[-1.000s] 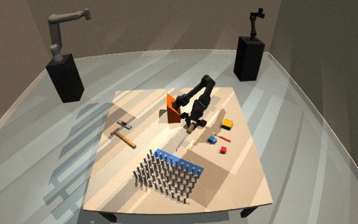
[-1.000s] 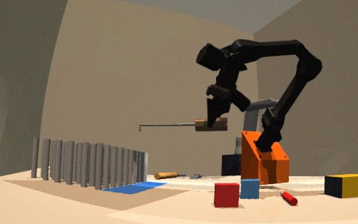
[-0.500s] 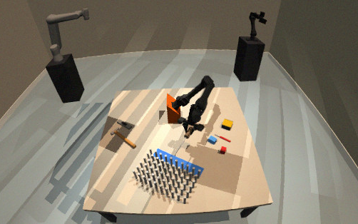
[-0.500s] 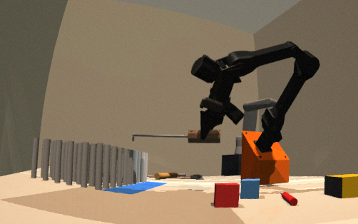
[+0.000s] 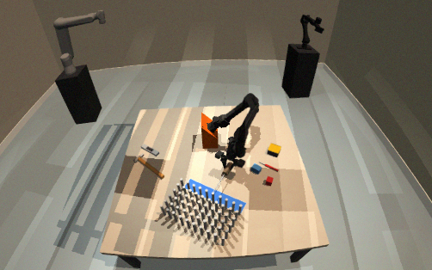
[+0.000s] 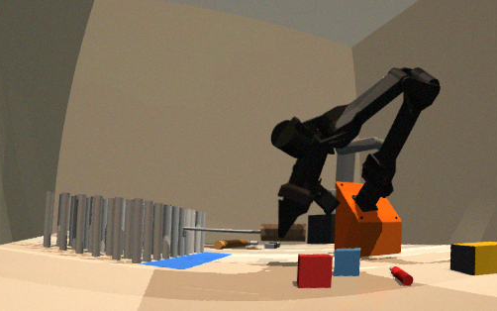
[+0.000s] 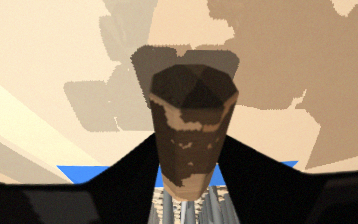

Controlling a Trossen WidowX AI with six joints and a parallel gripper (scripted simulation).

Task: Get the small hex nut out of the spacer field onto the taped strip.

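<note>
The blue taped strip is 14 cm ahead of my gripper tip, 10 cm to the right of it and 6 cm below it. Round my gripper tip: red cube (11 cm ahead, 25 cm to the left, 4 cm below); red screwdriver (4 cm behind, 27 cm to the left, 5 cm below); blue cube (1 cm behind, 20 cm to the left, 4 cm below).
</note>
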